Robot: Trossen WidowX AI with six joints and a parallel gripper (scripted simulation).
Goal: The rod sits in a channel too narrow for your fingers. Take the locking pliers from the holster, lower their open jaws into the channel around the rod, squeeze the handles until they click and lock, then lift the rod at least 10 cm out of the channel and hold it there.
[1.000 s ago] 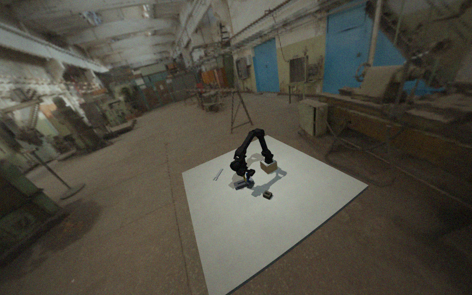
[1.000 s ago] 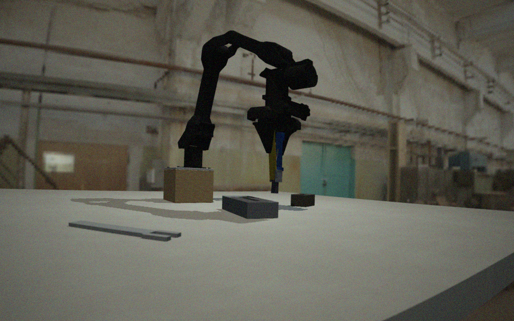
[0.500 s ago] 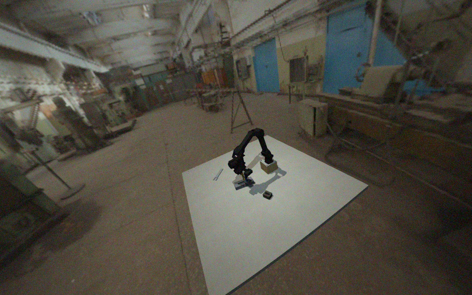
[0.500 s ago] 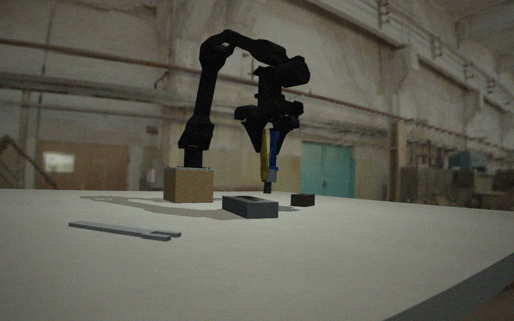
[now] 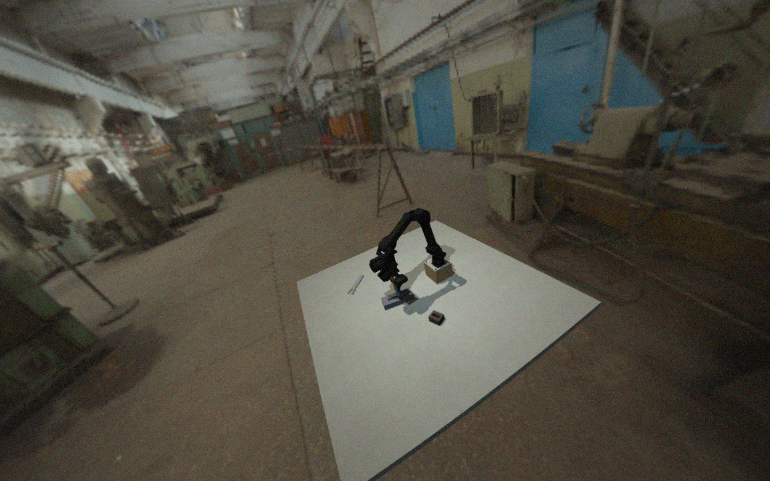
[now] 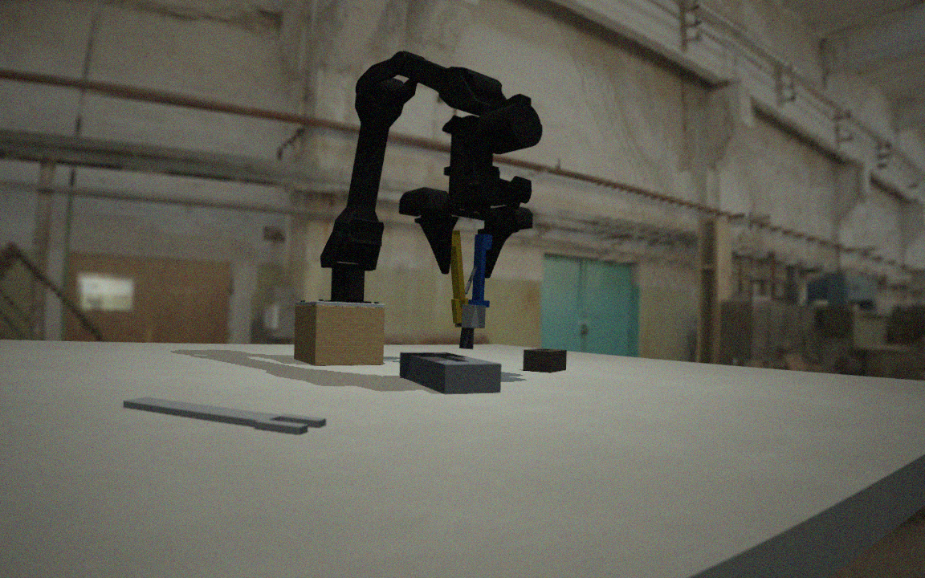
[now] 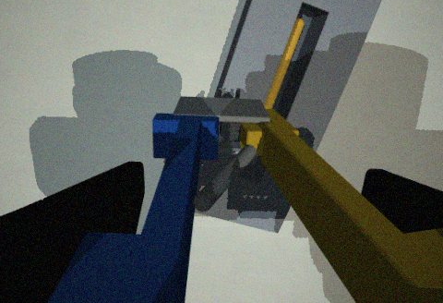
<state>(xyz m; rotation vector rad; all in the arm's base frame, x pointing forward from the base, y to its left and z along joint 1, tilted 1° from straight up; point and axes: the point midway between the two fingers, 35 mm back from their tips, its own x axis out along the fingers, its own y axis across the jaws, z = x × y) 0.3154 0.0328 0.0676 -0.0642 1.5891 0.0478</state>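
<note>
Now: gripper tip 3 cm to the left of the grey channel block and 12 cm above it. The rest, counted from my gripper tip: dark holster 9 cm behind, 22 cm to the left, 13 cm below; flat grey forked bar 17 cm ahead, 33 cm to the right, 14 cm below.
</note>
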